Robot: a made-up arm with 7 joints.
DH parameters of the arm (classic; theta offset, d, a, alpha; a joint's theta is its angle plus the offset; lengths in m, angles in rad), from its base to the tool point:
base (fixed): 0 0.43 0 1.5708
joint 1: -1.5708 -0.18 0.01 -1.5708
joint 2: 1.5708 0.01 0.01 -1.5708
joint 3: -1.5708 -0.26 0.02 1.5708
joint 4: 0 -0.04 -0.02 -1.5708
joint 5: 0 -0.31 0 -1.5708
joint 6: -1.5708 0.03 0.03 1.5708
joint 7: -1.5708 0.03 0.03 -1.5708
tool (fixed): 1.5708 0 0 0
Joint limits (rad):
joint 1: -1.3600..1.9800
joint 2: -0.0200..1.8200
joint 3: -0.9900..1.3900
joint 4: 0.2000..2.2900
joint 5: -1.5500..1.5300
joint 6: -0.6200..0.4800
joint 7: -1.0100..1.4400
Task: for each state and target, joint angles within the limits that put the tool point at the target. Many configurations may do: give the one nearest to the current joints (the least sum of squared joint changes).
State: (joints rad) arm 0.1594 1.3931 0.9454 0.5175 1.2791 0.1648 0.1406
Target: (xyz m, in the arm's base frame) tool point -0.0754 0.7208 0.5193
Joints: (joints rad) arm 0.8365 1.7014 1.1950 0.2000 1.1139 -0.1366 -0.2383
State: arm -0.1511 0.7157 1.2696 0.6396 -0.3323 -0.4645 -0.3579
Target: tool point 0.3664 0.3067 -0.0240
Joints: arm 0.6874 0.0395 1.1021 0.3229 -0.2705 -0.6200 -0.7483
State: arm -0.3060 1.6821 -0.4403 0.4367 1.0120 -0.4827 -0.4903
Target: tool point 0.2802 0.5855 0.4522
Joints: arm -0.0215 1.8200 -0.3009 1.1896 1.1124 -0.1885 -0.2534
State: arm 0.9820 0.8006 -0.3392 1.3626 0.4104 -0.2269 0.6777
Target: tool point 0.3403 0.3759 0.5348
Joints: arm 0.8866 0.9288 -0.2627 1.7367 0.4253 -0.0648 0.7135
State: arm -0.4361 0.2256 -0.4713 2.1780 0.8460 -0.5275 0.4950
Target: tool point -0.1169 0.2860 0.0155
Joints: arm -1.0510 0.6080 -0.3391 1.6159 0.7786 -0.4910 0.5588
